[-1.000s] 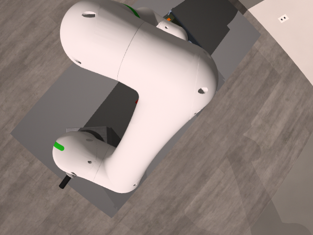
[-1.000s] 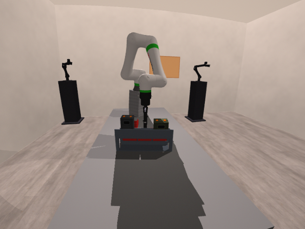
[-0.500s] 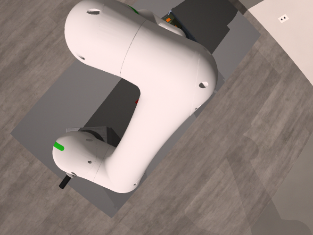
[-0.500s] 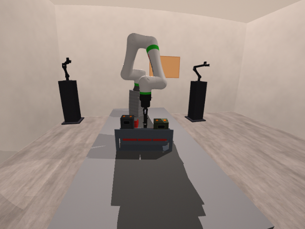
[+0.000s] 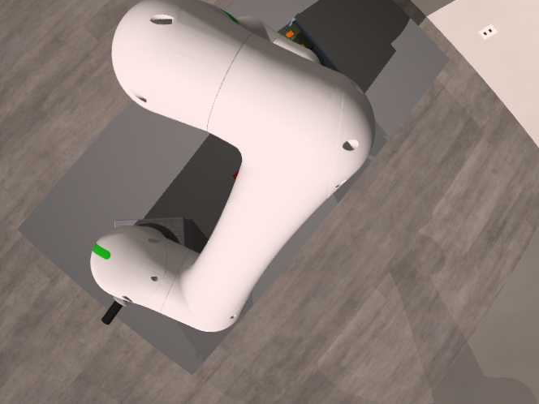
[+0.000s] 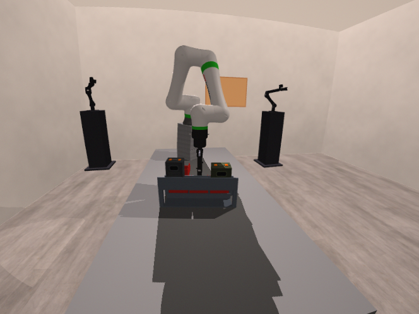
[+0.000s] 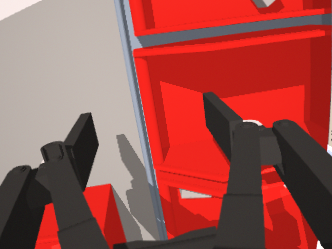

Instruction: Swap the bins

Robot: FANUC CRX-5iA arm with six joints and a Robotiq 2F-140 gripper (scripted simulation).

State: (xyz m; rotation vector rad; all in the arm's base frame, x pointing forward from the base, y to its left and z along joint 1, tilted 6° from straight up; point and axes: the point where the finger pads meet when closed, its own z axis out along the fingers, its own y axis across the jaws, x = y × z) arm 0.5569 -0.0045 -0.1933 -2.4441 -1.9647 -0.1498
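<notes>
Right now my hand is 11 cm short of the grey shelf, 2 cm to the left of it and 1 cm above it. The rest, counted from my hand: grey disc (12 cm behind, 9 cm to the right, 7 cm below); then grey part (13 cm ahead, 6 cm to the left, 6 cm below).
</notes>
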